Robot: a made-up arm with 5 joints. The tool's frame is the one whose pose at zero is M.
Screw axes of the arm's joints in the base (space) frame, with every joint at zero. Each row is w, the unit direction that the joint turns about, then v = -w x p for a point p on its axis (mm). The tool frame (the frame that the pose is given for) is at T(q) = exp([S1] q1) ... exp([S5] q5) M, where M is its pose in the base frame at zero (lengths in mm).
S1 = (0, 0, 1, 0, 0, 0)
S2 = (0, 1, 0, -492, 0, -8)
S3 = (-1, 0, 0, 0, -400, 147)
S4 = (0, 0, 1, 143, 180, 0)
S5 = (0, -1, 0, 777, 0, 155)
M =
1 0 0 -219
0 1 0 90
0 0 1 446
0 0 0 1
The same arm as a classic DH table. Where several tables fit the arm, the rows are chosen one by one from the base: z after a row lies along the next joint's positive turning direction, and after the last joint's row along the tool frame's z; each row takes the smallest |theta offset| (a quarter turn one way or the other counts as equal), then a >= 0, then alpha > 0; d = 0 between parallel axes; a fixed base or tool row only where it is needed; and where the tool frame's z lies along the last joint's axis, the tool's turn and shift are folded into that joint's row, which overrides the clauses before.
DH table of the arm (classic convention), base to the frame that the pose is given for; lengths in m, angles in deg. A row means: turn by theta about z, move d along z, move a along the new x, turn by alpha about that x. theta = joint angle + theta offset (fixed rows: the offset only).
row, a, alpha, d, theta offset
joint 1, -0.0080, -90.00, 0.4920, 0.00
joint 2, 0.0920, -90.00, 0.1470, 90.00
joint 3, 0.0040, -90.00, 0.1720, 90.00
joint 4, 0.0250, 90.00, 0.3770, 90.00
joint 5, -0.0640, -90.00, 0.0530, 0.00
tool (fixed), 0.0000, 0.00, -0.3310, 0.00

